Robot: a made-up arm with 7 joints.
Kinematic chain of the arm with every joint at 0, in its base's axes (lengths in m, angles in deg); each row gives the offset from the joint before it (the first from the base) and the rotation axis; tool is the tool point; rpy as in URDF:
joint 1: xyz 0 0 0.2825 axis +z
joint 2: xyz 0 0 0 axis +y
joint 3: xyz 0 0 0.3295 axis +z
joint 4: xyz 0.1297 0 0 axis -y
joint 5: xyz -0.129 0 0.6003 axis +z
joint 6: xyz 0 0 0 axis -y
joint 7: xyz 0.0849 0 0 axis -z
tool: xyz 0 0 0 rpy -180 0 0
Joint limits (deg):
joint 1: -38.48..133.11
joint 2: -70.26..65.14
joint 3: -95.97..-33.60
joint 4: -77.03..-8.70
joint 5: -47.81..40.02
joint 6: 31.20..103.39
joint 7: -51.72..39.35
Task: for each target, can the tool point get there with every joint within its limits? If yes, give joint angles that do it. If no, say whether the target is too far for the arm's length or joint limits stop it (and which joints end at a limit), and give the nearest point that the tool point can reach.
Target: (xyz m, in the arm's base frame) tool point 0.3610 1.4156 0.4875
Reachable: no: too far | nearest point 0.2577 1.0105 0.4288 | short by 0.422 m
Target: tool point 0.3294 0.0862 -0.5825
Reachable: no: joint limits stop it (at a limit: joint 2, joint 3, joint 4, joint 6) | nearest point 0.8195 0.2145 -0.0703 | short by 0.720 m
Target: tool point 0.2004 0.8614 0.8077
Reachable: yes | joints 106.79 36.69 -55.54 -43.98 -1.69 63.42 -21.23
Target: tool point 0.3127 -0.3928 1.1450
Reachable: yes | joints 56.32 -35.95 -51.88 -52.53 5.37 46.47 -38.97
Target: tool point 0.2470 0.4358 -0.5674
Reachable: no: joint limits stop it (at a limit: joint 2, joint 3, joint 4, joint 6) | nearest point 0.4180 0.7374 -0.0707 | short by 0.606 m
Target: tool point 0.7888 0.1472 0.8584
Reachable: yes | joints 54.32 20.20 -60.56 -58.44 27.95 45.55 10.15
